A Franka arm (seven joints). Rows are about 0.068 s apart.
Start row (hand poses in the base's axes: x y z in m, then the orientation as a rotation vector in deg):
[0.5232 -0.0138 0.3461 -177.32 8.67 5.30]
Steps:
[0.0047 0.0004 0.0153 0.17 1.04 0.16]
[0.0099 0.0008 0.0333 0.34 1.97 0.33]
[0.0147 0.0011 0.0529 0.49 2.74 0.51]
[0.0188 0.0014 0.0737 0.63 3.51 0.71]
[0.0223 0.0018 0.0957 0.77 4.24 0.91]
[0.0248 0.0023 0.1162 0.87 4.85 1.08]
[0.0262 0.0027 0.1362 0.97 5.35 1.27]
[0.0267 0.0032 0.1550 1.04 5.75 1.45]
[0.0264 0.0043 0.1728 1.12 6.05 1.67]
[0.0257 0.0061 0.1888 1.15 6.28 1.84]
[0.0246 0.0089 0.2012 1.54 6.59 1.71]
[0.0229 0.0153 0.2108 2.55 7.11 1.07]
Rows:
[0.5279 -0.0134 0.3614 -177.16 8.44 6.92]
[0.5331 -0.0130 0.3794 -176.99 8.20 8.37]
[0.5379 -0.0127 0.3990 -176.84 7.93 9.57]
[0.5420 -0.0124 0.4198 -176.68 7.63 10.77]
[0.5455 -0.0120 0.4418 -176.52 7.34 11.91]
[0.5480 -0.0115 0.4623 -176.40 7.08 12.86]
[0.5494 -0.0111 0.4823 -176.29 6.80 13.63]
[0.5499 -0.0106 0.5011 -176.20 6.53 14.26]
[0.5496 -0.0095 0.5189 -176.12 6.19 14.73]
[0.5489 -0.0077 0.5349 -176.08 5.93 15.09]
[0.5478 -0.0049 0.5473 -175.66 6.11 15.55]
[0.5461 0.0015 0.5569 -174.55 7.03 16.32]

